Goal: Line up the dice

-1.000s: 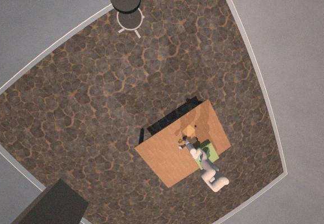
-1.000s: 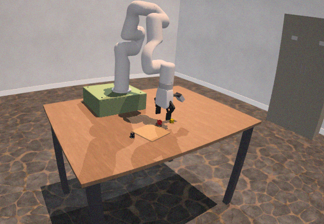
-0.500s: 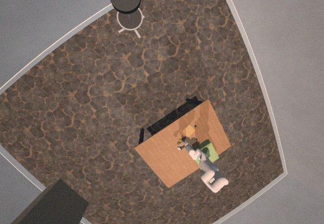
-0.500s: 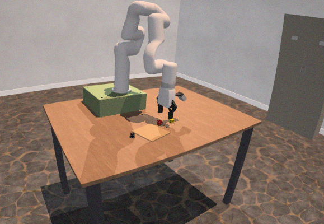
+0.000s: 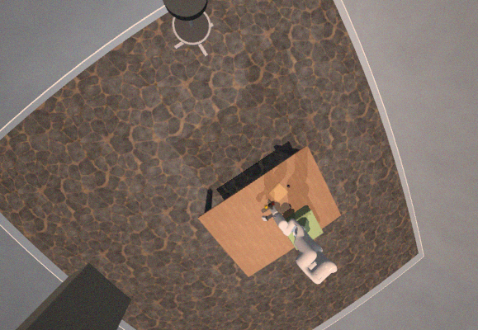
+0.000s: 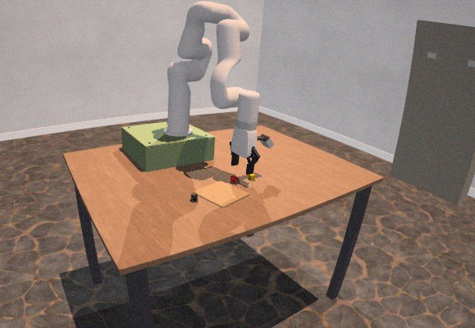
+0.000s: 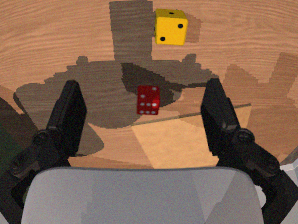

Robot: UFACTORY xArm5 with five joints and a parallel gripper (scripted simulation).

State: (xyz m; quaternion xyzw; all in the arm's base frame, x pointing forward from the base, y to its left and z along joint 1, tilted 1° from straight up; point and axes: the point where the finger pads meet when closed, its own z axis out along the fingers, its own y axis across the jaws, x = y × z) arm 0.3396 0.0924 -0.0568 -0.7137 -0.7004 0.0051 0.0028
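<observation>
The yellow die is 40 mm to the left of my hand, 40 mm below it and 20 mm ahead of it. From my hand the other things lie so: black die: 250 mm to the right, 70 mm ahead, 40 mm below; then red die: 40 mm to the right, 40 mm below; then tan mat: 140 mm to the right, 70 mm ahead, 50 mm below.
</observation>
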